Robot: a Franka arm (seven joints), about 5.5 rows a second.
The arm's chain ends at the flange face. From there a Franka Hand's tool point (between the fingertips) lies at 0.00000 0.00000 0.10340 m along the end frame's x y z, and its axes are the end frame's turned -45 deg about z.
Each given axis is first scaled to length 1.
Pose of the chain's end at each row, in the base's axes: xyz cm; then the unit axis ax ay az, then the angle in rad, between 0 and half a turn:
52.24 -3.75 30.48 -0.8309 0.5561 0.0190 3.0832
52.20 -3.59 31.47 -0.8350 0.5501 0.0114 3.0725
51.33 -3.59 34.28 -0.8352 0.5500 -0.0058 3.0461
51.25 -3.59 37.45 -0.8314 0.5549 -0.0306 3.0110
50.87 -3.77 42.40 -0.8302 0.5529 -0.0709 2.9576
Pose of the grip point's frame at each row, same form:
52.25 -3.03 20.17 -0.9806 0.1958 0.0064 3.0731
52.40 -2.86 21.16 -0.9820 0.1887 -0.0027 3.0690
51.97 -2.83 23.99 -0.9818 0.1885 -0.0236 3.0578
52.52 -2.82 27.22 -0.9795 0.1943 -0.0532 3.0444
53.12 -3.00 32.34 -0.9761 0.1926 -0.1006 3.0258

